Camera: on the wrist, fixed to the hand. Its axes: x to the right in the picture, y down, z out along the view.
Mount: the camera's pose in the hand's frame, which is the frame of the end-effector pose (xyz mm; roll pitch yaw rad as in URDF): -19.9 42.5 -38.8 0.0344 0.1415 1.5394
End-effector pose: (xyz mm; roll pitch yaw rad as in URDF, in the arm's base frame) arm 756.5 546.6 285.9 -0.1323 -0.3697 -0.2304
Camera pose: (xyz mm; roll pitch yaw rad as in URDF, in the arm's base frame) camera 762.4 583.2 237.6 -0.3512 0.2432 1.2095
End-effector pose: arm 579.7 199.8 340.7 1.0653 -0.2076 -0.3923
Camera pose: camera 579.0 259.1 354.6 -0.2600 -0.9055 1.3973
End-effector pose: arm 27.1 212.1 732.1 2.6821 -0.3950 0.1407
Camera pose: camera -8.6 186.0 773.9 -2.6520 -0.5629 -1.6553
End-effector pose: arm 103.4 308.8 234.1 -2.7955 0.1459 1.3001
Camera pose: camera 150.2 278.7 258.8 3.0378 0.2068 -0.2694
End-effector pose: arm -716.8 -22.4 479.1 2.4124 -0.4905 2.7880
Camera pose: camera -673.0 -32.3 520.2 -2.4331 -0.7601 0.7403
